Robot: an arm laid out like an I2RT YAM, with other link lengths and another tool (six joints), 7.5 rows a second.
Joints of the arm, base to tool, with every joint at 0 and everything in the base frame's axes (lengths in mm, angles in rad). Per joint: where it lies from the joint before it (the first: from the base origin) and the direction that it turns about. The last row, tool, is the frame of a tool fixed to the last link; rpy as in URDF.
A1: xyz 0.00 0.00 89.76 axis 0 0 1
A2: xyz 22.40 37.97 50.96 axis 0 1 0
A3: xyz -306.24 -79.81 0.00 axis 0 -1 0
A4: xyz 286.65 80.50 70.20 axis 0 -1 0
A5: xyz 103.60 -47.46 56.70 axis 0 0 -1
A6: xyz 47.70 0.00 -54.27 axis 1 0 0
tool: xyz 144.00 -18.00 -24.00 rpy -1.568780 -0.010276 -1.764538
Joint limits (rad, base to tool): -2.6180..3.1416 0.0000..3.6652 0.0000..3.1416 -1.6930..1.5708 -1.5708..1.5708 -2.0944..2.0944
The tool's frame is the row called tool.
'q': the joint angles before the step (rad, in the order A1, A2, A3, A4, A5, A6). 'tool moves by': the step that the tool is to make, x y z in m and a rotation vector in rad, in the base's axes. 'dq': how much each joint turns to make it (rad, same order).
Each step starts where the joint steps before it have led.
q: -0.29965, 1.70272, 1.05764, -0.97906, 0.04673, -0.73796
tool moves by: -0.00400, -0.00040, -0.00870, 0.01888, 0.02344, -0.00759
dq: -0.01145, 0.02746, -0.00114, 0.00076, -0.01067, -0.00459
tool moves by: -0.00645, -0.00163, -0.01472, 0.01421, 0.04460, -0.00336
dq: -0.01067, 0.04959, -0.00154, 0.00458, 0.00113, -0.00723
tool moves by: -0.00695, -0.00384, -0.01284, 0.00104, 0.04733, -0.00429
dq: -0.00992, 0.04922, 0.00268, 0.00154, 0.01489, -0.00344
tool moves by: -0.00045, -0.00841, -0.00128, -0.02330, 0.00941, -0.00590
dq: -0.01070, 0.01297, 0.00764, 0.00418, 0.02555, -0.00040
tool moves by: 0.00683, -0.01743, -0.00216, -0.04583, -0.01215, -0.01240
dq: -0.02096, 0.02019, 0.01638, 0.03128, 0.03967, -0.00227
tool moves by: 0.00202, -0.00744, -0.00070, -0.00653, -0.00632, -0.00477
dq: -0.01603, 0.00804, 0.00880, 0.00878, 0.00534, -0.01069
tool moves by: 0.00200, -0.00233, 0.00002, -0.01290, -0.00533, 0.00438
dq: 0.00154, -0.00077, -0.00153, 0.01067, 0.01030, -0.00151
